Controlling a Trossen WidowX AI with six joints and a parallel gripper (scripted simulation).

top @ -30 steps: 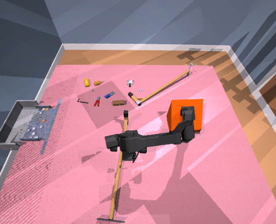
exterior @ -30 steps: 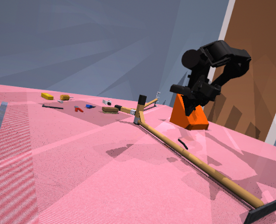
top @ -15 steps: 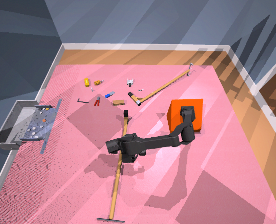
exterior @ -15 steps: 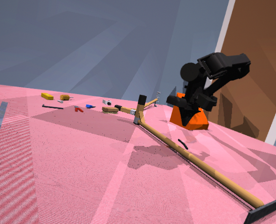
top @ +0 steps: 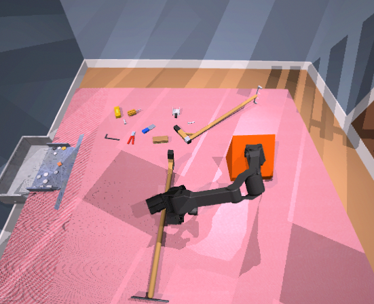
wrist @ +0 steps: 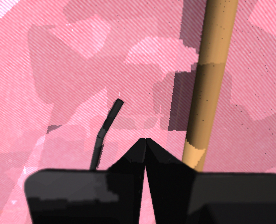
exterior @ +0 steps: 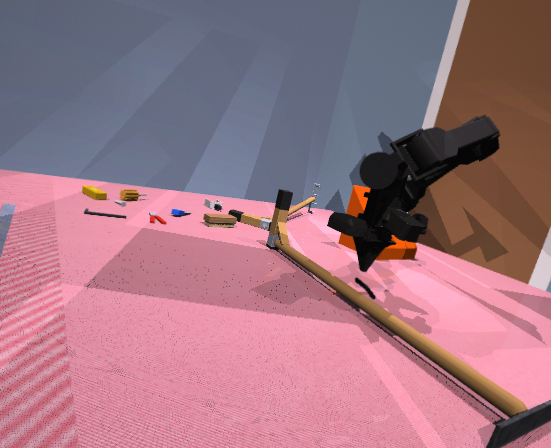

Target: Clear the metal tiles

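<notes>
Now: the black strip 40 mm below my gripper tip, 40 mm behind it and 20 mm to the right of it. From my gripper tip the other things lie so: wooden block 430 mm to the right, 110 mm ahead, 30 mm below; long scraper 60 mm ahead, 30 mm to the left, 20 mm above; blue tool 520 mm to the right, 190 mm ahead, 40 mm below.
</notes>
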